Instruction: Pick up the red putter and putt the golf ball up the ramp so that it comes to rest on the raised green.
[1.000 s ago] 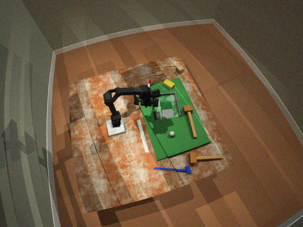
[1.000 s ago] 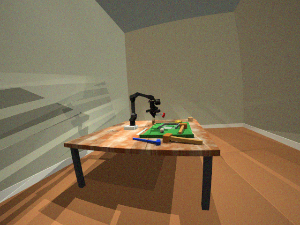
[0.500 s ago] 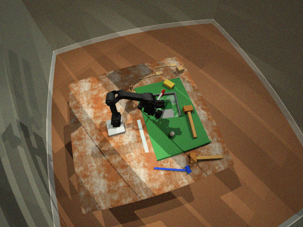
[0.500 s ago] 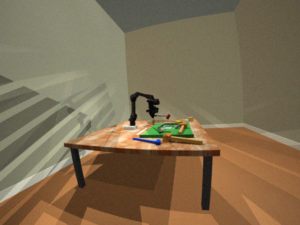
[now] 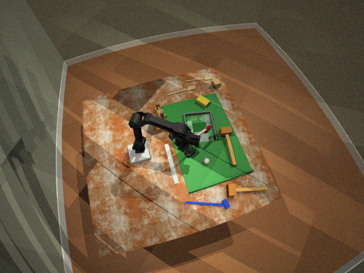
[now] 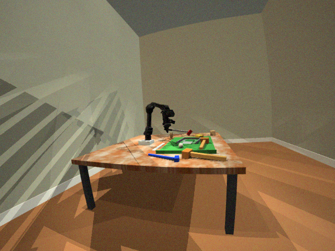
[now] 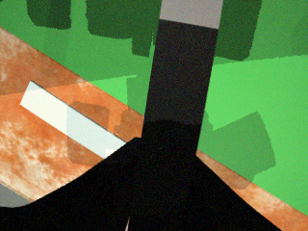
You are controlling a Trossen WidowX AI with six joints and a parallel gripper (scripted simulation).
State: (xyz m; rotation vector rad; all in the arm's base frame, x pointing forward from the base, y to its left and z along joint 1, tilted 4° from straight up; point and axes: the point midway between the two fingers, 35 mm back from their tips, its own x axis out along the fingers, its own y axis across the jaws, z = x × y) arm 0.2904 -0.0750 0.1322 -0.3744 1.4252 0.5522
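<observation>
Right now my gripper tip is 8 cm past the white strip, 5 cm to the left of it and 13 cm above it. From my gripper tip the other things lie so: green mat (18 cm ahead, 13 cm to the left, 13 cm below); white golf ball (16 cm ahead, 7 cm to the right, 11 cm below); red putter (10 cm ahead, 7 cm to the left).
</observation>
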